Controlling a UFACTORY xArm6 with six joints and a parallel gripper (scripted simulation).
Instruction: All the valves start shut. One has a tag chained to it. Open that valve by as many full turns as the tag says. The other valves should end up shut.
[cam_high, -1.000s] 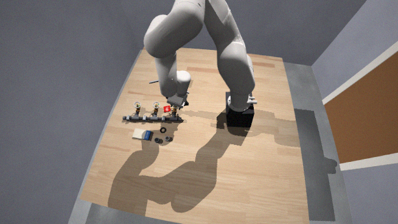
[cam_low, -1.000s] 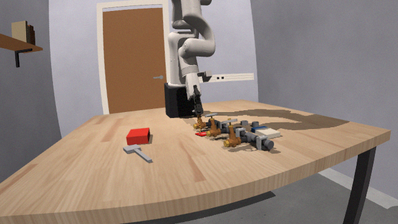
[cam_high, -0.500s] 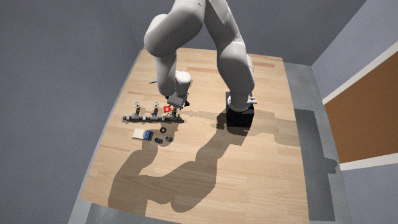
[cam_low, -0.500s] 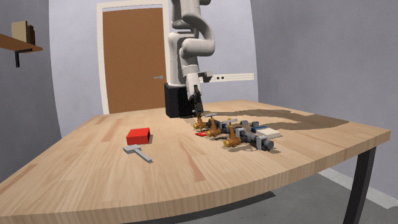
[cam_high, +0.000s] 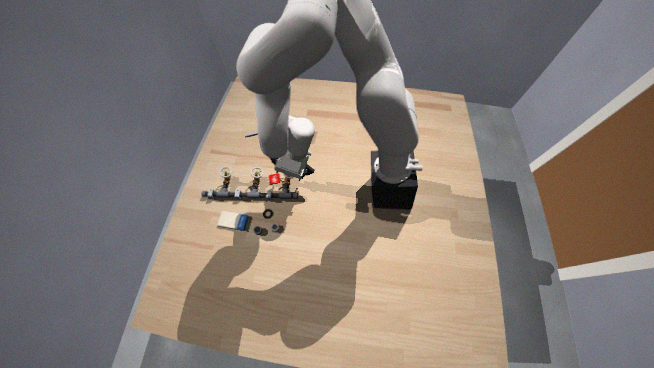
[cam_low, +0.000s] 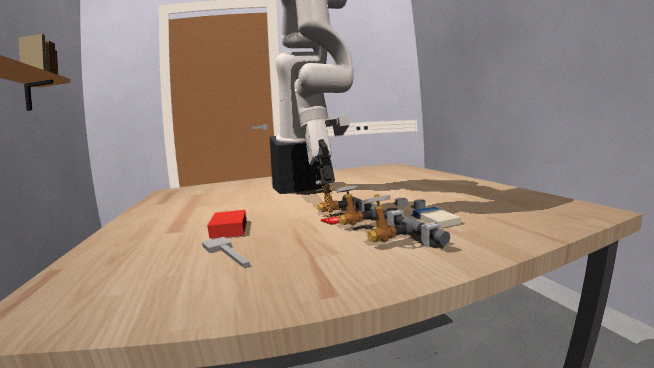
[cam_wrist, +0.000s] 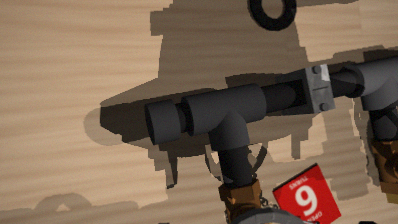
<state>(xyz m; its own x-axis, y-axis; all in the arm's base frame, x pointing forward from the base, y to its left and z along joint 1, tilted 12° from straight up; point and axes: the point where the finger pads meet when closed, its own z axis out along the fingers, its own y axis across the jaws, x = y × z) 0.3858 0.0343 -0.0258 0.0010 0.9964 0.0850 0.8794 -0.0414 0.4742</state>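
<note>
Right now the red tag is 80 mm below my hand, 80 mm ahead of it and 10 mm to the right of it. From my hand the other things lie so: grey hammer-like tool (240 mm to the right, 210 mm ahead, 80 mm below); then grey box (210 mm to the left, 190 mm ahead, 70 mm below); then red box (250 mm to the right, 70 mm below, 50 mm ahead).
</note>
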